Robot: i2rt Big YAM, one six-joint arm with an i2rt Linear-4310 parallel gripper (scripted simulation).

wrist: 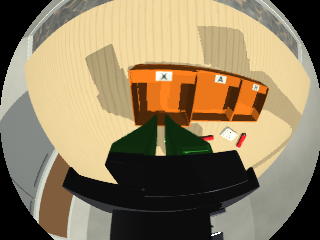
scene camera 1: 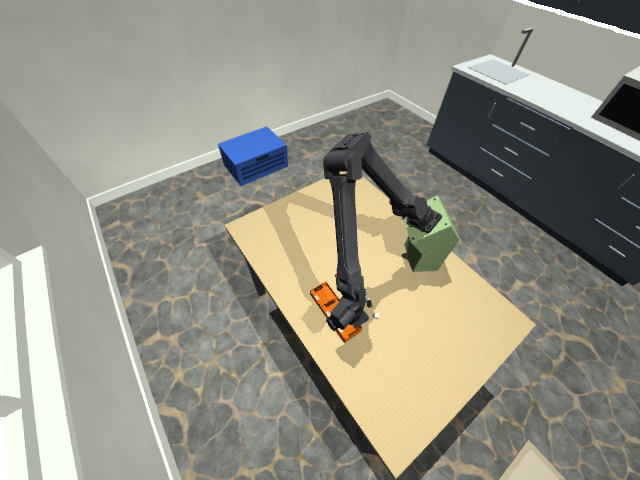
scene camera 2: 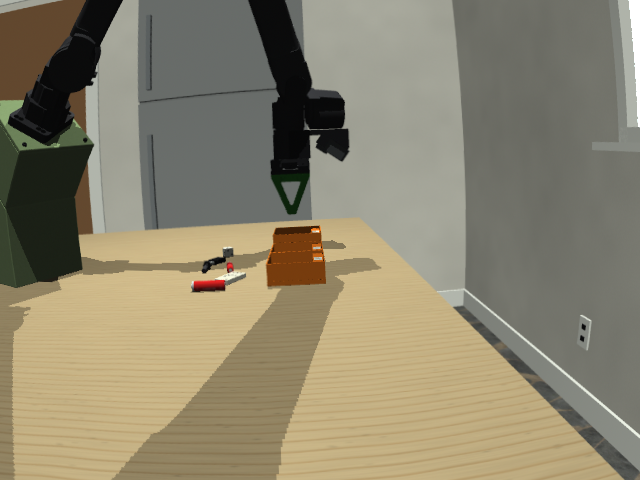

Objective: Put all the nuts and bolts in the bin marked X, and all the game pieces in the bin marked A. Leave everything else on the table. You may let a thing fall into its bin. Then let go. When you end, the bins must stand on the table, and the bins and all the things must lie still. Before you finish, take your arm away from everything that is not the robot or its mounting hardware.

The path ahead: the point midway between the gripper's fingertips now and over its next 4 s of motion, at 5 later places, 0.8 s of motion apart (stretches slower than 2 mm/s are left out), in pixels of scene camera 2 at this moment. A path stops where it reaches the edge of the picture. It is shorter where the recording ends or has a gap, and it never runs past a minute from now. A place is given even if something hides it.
My gripper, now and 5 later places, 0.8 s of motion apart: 292,213; 294,218; 297,245; 298,237; 296,211; 293,138
